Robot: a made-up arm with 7 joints.
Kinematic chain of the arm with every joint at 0, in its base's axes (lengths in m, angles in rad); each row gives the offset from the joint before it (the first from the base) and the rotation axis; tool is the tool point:
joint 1: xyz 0 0 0.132 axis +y
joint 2: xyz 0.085 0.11 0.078 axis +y
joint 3: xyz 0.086 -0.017 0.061 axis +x
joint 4: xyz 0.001 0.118 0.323 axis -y
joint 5: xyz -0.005 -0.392 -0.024 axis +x
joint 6: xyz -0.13 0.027 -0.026 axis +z
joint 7: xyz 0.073 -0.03 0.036 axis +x
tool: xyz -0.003 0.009 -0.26
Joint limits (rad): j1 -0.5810..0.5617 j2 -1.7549..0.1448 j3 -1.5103..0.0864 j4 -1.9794..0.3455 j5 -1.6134..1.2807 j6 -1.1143..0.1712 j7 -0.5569..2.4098
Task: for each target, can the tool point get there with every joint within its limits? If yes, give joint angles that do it. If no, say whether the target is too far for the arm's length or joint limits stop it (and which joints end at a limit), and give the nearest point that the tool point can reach.
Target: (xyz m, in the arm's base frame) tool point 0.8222 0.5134 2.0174
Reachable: no: too far | nearest point 0.3689 0.2628 0.9780 | short by 1.161 m
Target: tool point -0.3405 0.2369 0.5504
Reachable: yes | joints -0.2800 -1.0660 -1.0512 -0.9008 0.9730 -0.9148 1.7917
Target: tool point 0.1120 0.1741 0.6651
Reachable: yes | joints 0.2233 -0.5879 -0.6746 -0.1611 0.0453 -0.9418 1.7218
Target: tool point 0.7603 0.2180 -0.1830
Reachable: no: joint limits stop it (at a limit: joint 1, joint 2, joint 4, joint 6, joint 7) | nearest point 0.5658 0.3779 0.1570 | short by 0.423 m
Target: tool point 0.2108 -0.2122 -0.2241
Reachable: no: joint limits stop it (at a limit: joint 1, joint 2, joint 3, joint 6, joint 7) | nearest point 0.0246 -0.2102 -0.1195 | short by 0.214 m
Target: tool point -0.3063 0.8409 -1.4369
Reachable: no: too far | nearest point -0.3287 0.4226 -0.3280 | short by 1.185 m
